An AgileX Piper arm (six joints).
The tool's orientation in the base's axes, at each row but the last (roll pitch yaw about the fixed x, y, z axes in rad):
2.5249 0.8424 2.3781
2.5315 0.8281 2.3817
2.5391 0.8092 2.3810
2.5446 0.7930 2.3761
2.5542 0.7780 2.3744
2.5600 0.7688 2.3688
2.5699 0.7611 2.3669
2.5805 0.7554 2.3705
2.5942 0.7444 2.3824
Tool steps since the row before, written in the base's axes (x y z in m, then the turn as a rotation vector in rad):
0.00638 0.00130 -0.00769 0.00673 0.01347 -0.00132
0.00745 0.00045 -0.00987 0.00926 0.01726 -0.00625
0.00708 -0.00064 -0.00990 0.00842 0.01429 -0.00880
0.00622 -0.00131 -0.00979 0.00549 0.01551 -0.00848
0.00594 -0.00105 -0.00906 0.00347 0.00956 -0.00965
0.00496 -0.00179 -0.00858 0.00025 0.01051 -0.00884
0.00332 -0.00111 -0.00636 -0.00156 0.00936 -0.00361
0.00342 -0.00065 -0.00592 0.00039 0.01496 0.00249
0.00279 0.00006 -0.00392 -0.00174 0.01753 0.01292
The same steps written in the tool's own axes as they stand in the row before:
0.00327 -0.00020 0.00953 0.00395 0.01315 0.00633
0.00383 -0.00150 0.01167 0.00810 0.01525 0.01116
0.00332 -0.00252 0.01145 0.00896 0.01141 0.01192
0.00319 -0.00324 0.01075 0.01081 0.01177 0.00935
0.00279 -0.00272 0.01016 0.00972 0.00553 0.00845
0.00251 -0.00340 0.00914 0.01129 0.00568 0.00538
0.00211 -0.00238 0.00653 0.00804 0.00615 0.00078
0.00194 -0.00173 0.00636 0.00568 0.01398 -0.00157
0.00120 -0.00052 0.00463 0.00105 0.01948 -0.00983

